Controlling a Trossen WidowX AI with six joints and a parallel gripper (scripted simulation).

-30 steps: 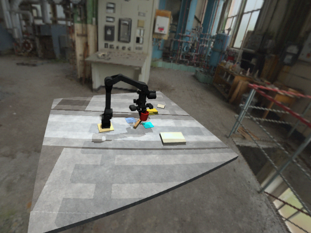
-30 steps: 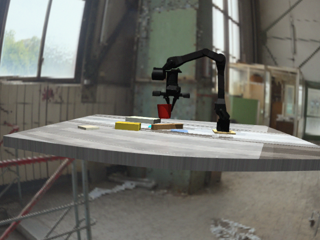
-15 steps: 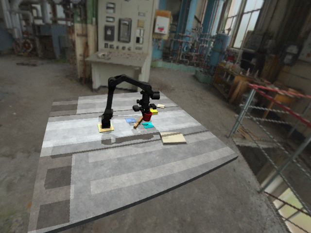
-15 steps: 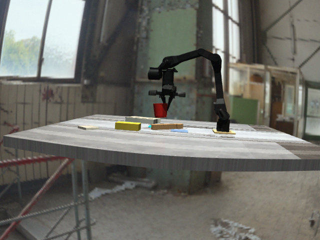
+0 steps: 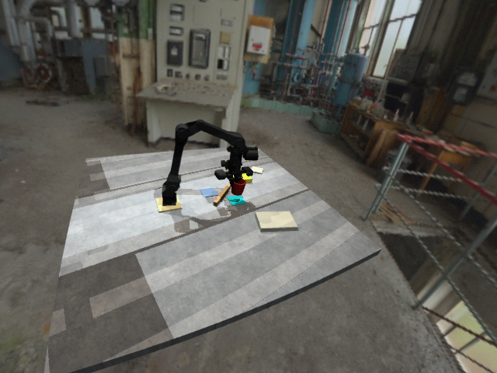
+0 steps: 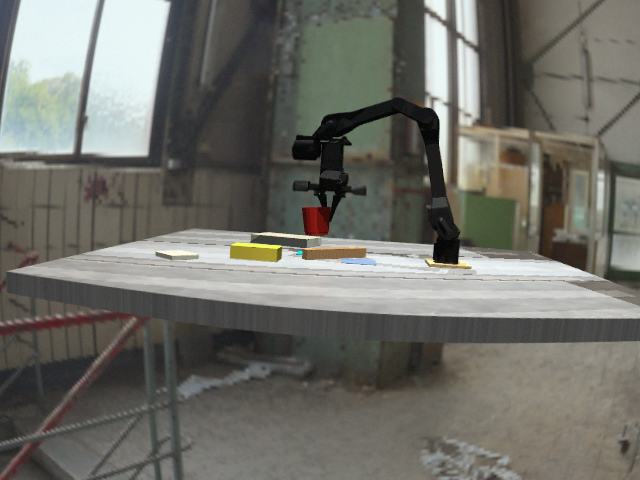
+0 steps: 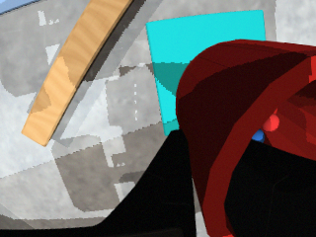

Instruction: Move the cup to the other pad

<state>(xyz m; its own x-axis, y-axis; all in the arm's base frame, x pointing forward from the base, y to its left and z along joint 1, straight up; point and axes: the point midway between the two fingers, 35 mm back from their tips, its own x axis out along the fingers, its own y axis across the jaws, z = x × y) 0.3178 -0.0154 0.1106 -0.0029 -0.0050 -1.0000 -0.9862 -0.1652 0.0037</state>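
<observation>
Right now the red marble is 5 cm ahead of my gripper tip, 2 cm below it and 1 cm to the right of it. Also, from my gripper tip: blue marble (4 cm ahead, 2 cm below, 1 cm to the right); then red cup (3 cm ahead); then cyan pad (9 cm below, 3 cm ahead, 1 cm to the left).
</observation>
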